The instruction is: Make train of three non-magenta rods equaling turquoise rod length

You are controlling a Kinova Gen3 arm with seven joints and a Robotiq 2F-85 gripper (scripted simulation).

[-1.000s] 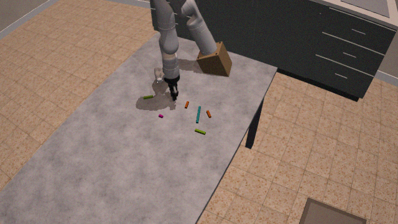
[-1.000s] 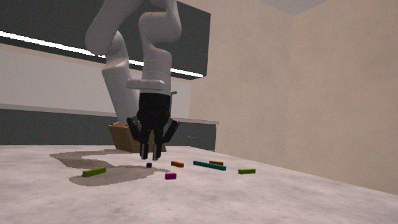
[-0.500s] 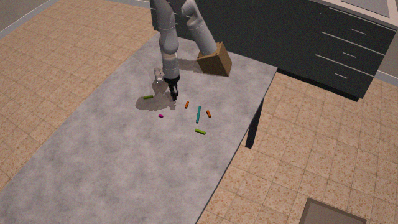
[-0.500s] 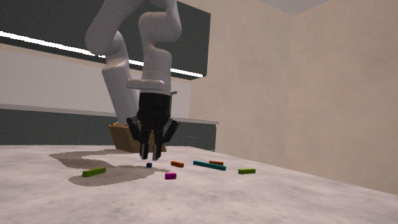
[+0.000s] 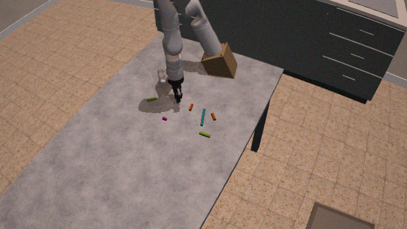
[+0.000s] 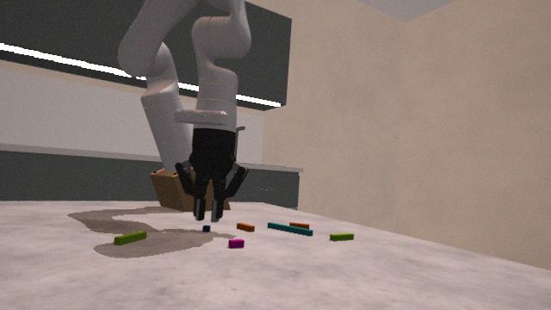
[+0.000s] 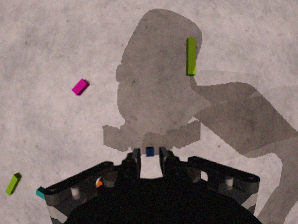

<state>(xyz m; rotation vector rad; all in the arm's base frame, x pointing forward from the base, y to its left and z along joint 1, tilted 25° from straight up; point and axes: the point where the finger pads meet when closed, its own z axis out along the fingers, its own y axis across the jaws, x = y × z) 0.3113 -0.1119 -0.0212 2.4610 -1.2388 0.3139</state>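
Right now the blue rod is 3 cm below my hand. Also, from my hand: turquoise rod: 6 cm ahead, 15 cm to the left, 3 cm below; then magenta rod: 12 cm ahead, 2 cm to the right, 3 cm below.
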